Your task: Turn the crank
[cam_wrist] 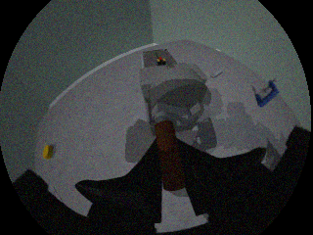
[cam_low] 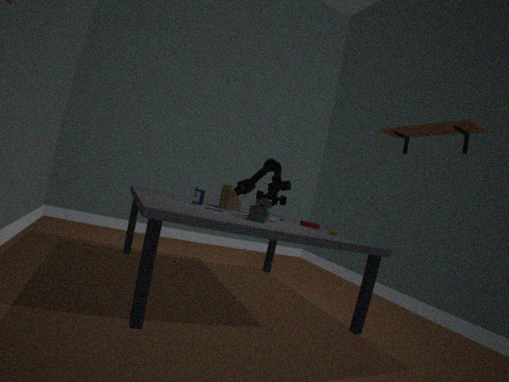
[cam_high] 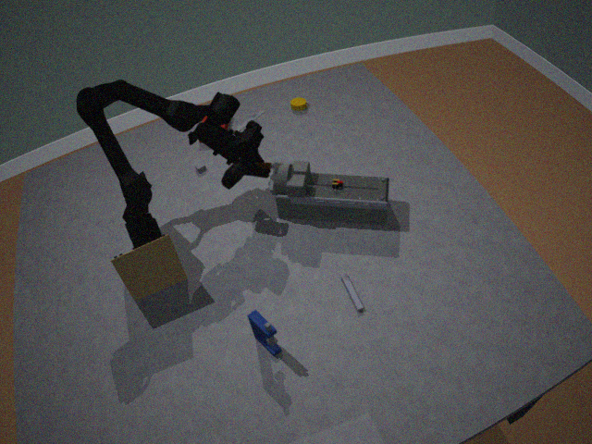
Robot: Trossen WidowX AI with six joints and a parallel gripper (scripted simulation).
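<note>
Now: gripper tip 14 cm short of the red pointer, 11 cm to the left of it and 1 cm below it. Round my gripper tip: grey bar: 6 cm ahead, 35 cm to the right, 7 cm below; brown crank handle: 1 cm behind, 1 cm to the left, 3 cm above; small grey block: 15 cm behind, 20 cm to the left, 7 cm below.
</note>
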